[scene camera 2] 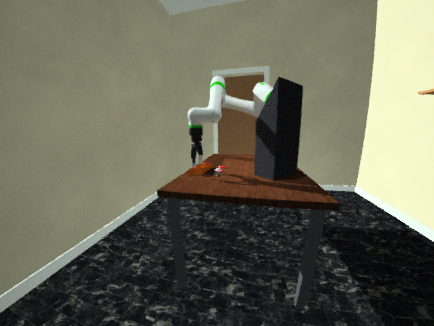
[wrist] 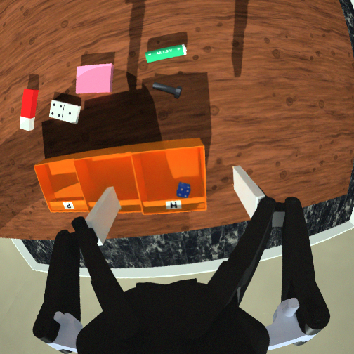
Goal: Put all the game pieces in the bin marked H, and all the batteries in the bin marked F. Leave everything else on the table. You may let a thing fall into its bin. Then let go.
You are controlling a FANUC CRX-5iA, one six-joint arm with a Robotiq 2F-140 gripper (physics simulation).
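Seen in the pictures: gripper, between the fingertips: [scene camera 2: 197,165]; arm's base, origin of its link: [scene camera 2: 280,103].
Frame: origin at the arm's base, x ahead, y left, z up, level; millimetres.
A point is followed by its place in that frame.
Observation:
My gripper [scene camera 2: 198,164] {z -429, x 582, y -97 mm} [wrist: 173,187] is wide open and empty above the orange three-part bin [scene camera 2: 201,169] {z -456, x 556, y -65 mm} [wrist: 206,175]. In the wrist view, a blue die [wrist: 183,190] lies in the right compartment, marked H [wrist: 173,205]. The left compartment bears an upside-down label [wrist: 68,205] that looks like P. The left fingertip covers the middle compartment's label. A white domino [wrist: 65,111] lies on the table beyond the bin's left part. A green AA battery [wrist: 166,53] lies on the table beyond the right part.
A pink block [wrist: 94,78], a red stick with a white end [wrist: 29,109] and a black bolt [wrist: 167,90] lie on the table [scene camera 2: 240,192] {z -496, x 357, y 295 mm} [wrist: 280,115] beyond the bin. A tall dark block [scene camera 2: 287,130] {z -180, x -6, y 92 mm} stands on the table's right side. The bin is near the table's edge.

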